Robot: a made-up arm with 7 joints.
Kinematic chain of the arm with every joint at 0, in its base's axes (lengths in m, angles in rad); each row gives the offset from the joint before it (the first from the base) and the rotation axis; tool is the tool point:
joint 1: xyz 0 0 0.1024 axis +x
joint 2: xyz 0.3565 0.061 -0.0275 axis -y
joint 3: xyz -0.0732 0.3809 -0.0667 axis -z
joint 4: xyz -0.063 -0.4 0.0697 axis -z
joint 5: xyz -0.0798 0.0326 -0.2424 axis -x
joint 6: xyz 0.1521 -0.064 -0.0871 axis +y
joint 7: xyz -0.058 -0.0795 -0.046 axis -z
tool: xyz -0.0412 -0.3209 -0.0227
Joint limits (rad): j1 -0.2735..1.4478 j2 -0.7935..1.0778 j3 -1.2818..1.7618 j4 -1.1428..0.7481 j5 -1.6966..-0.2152 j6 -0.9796..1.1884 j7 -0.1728..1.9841
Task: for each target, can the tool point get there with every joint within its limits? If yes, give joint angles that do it. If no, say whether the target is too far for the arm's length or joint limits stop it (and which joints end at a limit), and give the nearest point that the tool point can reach.
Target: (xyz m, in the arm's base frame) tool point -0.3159 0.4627 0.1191
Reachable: yes | joints 1.1041 -0.5792 0.2883 -0.2617 -1.5798 0.2704 0.2340
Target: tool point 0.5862 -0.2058 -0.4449
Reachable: yes | joints -0.0700 -0.1683 -0.9150 0.2490 -0.7495 0.9749 0.3960
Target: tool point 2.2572 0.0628 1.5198
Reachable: no: too far | nearest point 1.1390 0.0367 0.6419 | short by 1.422 m
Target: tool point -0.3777 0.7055 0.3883
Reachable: yes | joints 1.0038 -0.5241 1.3966 -0.8506 -1.2535 -0.7418 0.4479
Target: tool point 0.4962 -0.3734 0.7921
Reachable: no: joint limits stop it (at a limit: joint 2, joint 3, joint 4, joint 5, joint 6) | nearest point 0.6873 -0.2738 0.6082 | short by 0.283 m
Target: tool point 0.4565 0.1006 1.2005
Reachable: no: joint limits stop it (at a limit: joint 1, joint 2, joint 3, joint 5, joint 6) | nearest point 0.4864 0.3391 0.9627 | short by 0.338 m
